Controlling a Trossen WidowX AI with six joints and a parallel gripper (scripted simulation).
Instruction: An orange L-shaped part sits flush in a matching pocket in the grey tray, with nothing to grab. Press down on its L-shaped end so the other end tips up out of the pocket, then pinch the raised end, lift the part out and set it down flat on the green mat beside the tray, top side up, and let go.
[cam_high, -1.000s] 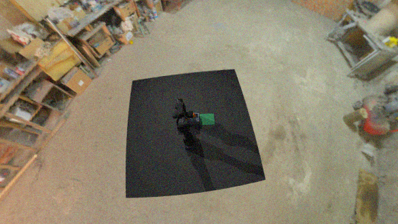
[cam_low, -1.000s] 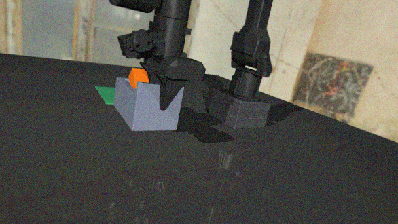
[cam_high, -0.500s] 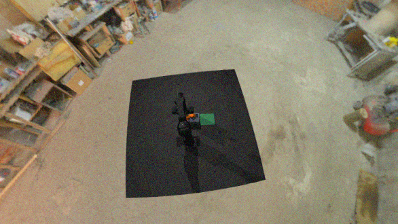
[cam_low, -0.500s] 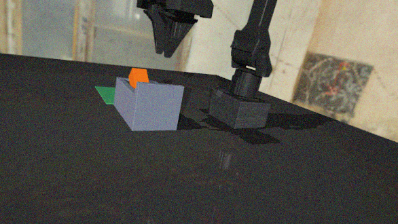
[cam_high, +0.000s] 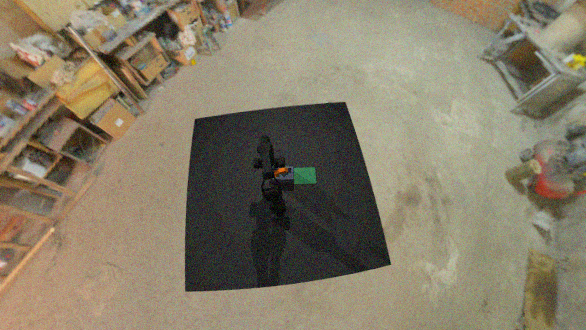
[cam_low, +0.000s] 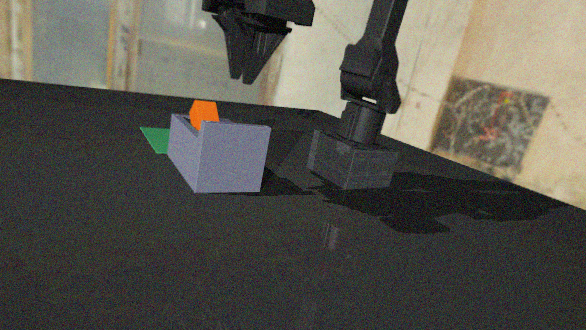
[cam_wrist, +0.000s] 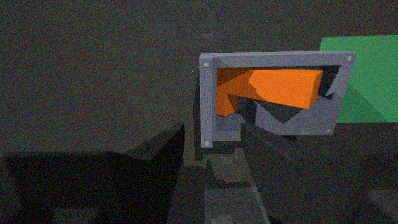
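Now: gripper tip 40 mm to the left of the orange L-shaped part and 100 mm above it. From my gripper tip the other things lie so: green mat 10 mm ahead, 220 mm to the right, 160 mm below.
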